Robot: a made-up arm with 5 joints. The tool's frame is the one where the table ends. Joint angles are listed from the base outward.
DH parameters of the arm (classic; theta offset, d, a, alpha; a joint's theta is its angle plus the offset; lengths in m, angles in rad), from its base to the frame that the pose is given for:
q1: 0 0.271 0 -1.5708
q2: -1.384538 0 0.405 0
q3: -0.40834 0 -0.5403 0
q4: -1.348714 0 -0.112 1.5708
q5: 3.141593 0.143 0 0
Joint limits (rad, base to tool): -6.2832..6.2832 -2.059..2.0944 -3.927..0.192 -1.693..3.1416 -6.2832..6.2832
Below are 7 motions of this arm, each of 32 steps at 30 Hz.
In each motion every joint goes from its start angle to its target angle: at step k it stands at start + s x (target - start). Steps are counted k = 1, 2, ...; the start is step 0. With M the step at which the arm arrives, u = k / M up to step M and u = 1 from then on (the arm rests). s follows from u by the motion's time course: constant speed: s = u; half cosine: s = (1 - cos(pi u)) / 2; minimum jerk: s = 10 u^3 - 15 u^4 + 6 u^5.
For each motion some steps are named. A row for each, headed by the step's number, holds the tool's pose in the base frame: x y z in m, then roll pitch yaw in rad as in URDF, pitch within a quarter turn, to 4 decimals.
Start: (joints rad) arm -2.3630 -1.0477 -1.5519 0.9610 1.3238
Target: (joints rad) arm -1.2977 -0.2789 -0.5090 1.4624 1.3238
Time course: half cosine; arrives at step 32
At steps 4, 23, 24, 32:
4: -0.0346 -0.0370 1.1527 -1.5917 -0.2469 2.3950
23: 0.0396 -0.5038 0.3757 2.8973 0.0609 -2.8237
24: 0.0576 -0.4896 0.3382 2.8153 0.0806 -2.7908
32: 0.1128 -0.4027 0.2053 2.4821 0.1533 -2.6741

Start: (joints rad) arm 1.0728 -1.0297 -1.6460 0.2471 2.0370
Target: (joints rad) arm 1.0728 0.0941 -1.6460 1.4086 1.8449
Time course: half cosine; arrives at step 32
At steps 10, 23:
10: 0.0599 0.1101 1.2368 -1.1900 0.3964 -0.3446
23: 0.3330 0.6124 0.8281 -2.6022 0.1626 -0.7622

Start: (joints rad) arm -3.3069 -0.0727 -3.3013 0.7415 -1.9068
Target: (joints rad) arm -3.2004 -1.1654 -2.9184 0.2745 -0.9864
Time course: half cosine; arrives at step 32
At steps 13, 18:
13: 0.5543 -0.0711 1.2245 0.0915 0.0009 -1.7077
18: 0.7575 -0.0773 1.0820 -0.1898 0.0410 -1.4624

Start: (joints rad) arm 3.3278 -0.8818 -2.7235 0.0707 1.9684
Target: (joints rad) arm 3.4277 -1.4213 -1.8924 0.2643 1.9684
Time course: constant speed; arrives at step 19
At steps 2, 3, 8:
2: 0.7447 0.1484 1.0923 0.3171 -0.1302 2.1443
3: 0.7431 0.1522 1.0932 0.2932 -0.1208 2.1525
8: 0.7287 0.1693 1.0918 0.1743 -0.0727 2.1903

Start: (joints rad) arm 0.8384 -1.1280 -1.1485 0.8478 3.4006
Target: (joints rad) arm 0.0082 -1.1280 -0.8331 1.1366 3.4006
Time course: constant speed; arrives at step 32
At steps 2, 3, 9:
2: 0.1170 0.1173 1.0198 2.1882 1.2566 2.9512
3: 0.1242 0.1182 1.0135 2.2372 1.2457 2.9718
9: 0.1678 0.1160 0.9740 2.4705 1.1680 3.0345

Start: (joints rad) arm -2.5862 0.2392 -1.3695 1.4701 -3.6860
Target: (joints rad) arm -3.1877 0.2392 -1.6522 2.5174 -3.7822
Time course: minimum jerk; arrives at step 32
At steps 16, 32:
16: -0.6730 -0.1752 0.4170 2.6845 -0.5803 0.9858
32: -0.6283 0.0290 0.5103 2.2708 -0.7982 0.9819

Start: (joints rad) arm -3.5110 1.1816 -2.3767 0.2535 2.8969
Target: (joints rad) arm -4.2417 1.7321 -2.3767 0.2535 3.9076
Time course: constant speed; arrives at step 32
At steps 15, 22, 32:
15: -0.8152 0.7034 -0.0076 2.9587 0.6625 -1.0040
22: -0.6663 0.7926 -0.1350 2.8735 0.5014 -1.3910
32: -0.4311 0.8473 -0.3062 2.8632 0.2783 -1.9054

